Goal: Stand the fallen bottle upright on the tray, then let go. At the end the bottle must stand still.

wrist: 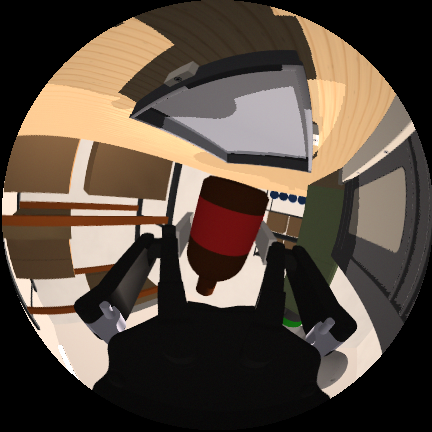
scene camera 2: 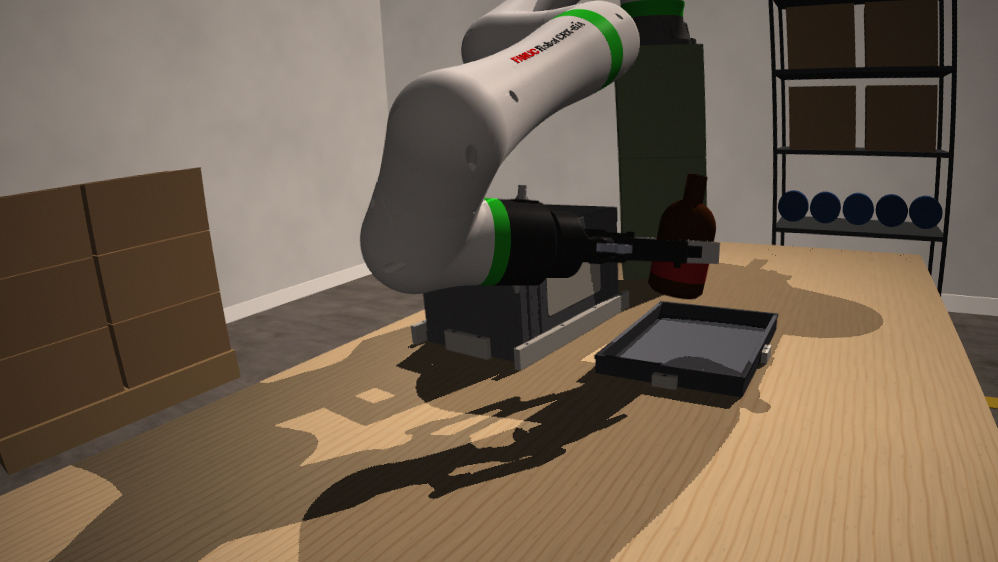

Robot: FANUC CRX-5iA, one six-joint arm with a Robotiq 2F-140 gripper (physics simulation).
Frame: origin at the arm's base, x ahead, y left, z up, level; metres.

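Seen in the pictures: gripper, fingertip midpoint: (wrist: 223, 224) (scene camera 2: 693, 250); arm's base at its link origin: (scene camera 2: 655, 47).
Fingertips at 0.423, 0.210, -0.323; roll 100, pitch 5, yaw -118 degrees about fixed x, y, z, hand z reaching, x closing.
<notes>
Offsets run from my fingertips to a thing's middle, as dx, dy, dz. "*": to the spot under its first point. Level surfaces: height alone.
A brown bottle {+0.014, -0.005, +0.024} (scene camera 2: 685, 226) (wrist: 227, 227) with a red label is held in the air, neck up and leaning slightly in the scene view. In the wrist view its base faces the tray side and its neck points toward the gripper body. My gripper (scene camera 2: 700, 252) (wrist: 223, 224) is shut on the bottle around the label, with a finger pad on either side. The black-walled tray {-0.012, +0.001, -0.130} (scene camera 2: 698, 382) (wrist: 270, 160) with a grey floor lies on the table. In the scene view the bottle's base shows above and behind the tray's far wall, apart from it.
A large dark bin {-0.007, -0.276, -0.055} (scene camera 2: 474, 317) (wrist: 345, 220) stands left of the tray, with a pale rail {-0.002, -0.178, -0.128} (scene camera 2: 572, 333) along its side. Small pale blocks {* +0.122, +0.008, -0.133} (scene camera 2: 664, 380) (wrist: 181, 74) sit against the tray's walls. A shelf rack (scene camera 2: 862, 72) and stacked cartons (scene camera 2: 153, 261) stand beyond the table {dz -0.143} (scene camera 2: 838, 453).
</notes>
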